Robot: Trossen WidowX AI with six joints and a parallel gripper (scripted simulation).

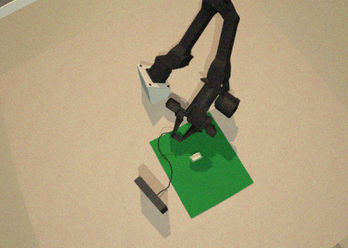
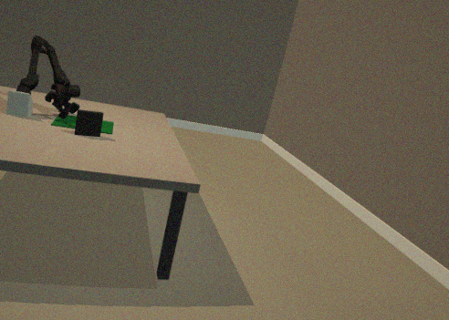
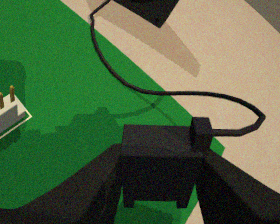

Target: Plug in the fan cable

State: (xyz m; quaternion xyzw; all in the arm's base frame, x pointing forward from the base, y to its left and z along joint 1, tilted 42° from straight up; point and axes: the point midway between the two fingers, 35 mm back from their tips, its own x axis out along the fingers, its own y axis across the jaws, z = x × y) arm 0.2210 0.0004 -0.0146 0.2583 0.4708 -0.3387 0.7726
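My gripper tip is 8 cm short of the white four-pin header, 5 cm above it and 3 cm to the right of it. Round my gripper tip: dark fan (15 cm to the right, 14 cm ahead, 1 cm above); dark fan plug (1 cm below, 1 cm behind); green board (10 cm ahead, 6 cm below, 4 cm to the left).
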